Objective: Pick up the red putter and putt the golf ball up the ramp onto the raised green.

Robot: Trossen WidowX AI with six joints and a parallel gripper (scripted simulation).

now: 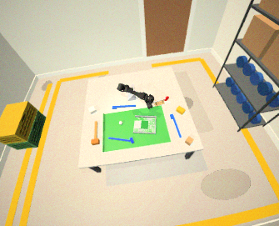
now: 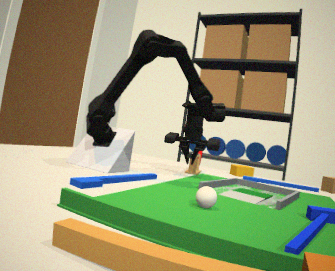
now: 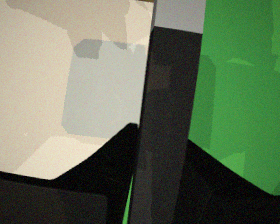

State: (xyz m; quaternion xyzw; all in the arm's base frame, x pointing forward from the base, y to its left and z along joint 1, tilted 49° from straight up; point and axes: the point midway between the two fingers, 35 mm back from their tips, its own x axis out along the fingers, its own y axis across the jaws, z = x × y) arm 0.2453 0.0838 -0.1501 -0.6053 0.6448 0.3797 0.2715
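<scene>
The tan stand is 130 mm to the left of my gripper tip, 20 mm behind it and 10 mm below it. Also, from my gripper tip: white golf ball 380 mm to the right, 150 mm ahead, 20 mm below.
</scene>
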